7 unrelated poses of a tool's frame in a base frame.
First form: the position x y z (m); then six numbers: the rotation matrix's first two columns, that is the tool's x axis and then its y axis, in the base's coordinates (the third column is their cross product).
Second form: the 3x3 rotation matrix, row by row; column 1 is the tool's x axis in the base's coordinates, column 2 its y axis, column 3 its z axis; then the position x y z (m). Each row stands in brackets. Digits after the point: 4 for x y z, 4 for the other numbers.
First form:
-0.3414 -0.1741 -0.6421 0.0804 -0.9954 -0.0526 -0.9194 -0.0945 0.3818
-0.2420 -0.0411 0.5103 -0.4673 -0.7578 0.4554 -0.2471 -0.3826 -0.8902
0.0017 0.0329 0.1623 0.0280 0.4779 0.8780 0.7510 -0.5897 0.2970
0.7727 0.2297 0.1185 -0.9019 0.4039 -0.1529 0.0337 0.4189 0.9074
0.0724 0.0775 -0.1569 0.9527 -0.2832 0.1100 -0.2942 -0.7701 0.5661
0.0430 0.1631 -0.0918 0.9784 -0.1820 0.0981 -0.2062 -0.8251 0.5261
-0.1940 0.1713 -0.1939 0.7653 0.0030 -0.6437 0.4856 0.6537 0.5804
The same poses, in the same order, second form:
[[0.0804 -0.9194 -0.3850], [-0.9954 -0.0945 0.0177], [-0.0526 0.3818 -0.9228]], [-0.3414 -0.1741 -0.6421]
[[-0.4673 -0.2471 0.8488], [-0.7578 -0.3826 -0.5285], [0.4554 -0.8902 -0.0085]], [-0.2420 -0.0411 0.5103]
[[0.0280 0.7510 0.6597], [0.4779 -0.5897 0.6511], [0.8780 0.2970 -0.3754]], [0.0017 0.0329 0.1623]
[[-0.9019 0.0337 0.4305], [0.4039 0.4189 0.8132], [-0.1529 0.9074 -0.3914]], [0.7727 0.2297 0.1185]
[[0.9527 -0.2942 -0.0756], [-0.2832 -0.7701 -0.5717], [0.1100 0.5661 -0.8170]], [0.0724 0.0775 -0.1569]
[[0.9784 -0.2062 -0.0148], [-0.1820 -0.8251 -0.5350], [0.0981 0.5261 -0.8448]], [0.0430 0.1631 -0.0918]
[[0.7653 0.4856 0.4225], [0.0030 0.6537 -0.7568], [-0.6437 0.5804 0.4988]], [-0.1940 0.1713 -0.1939]

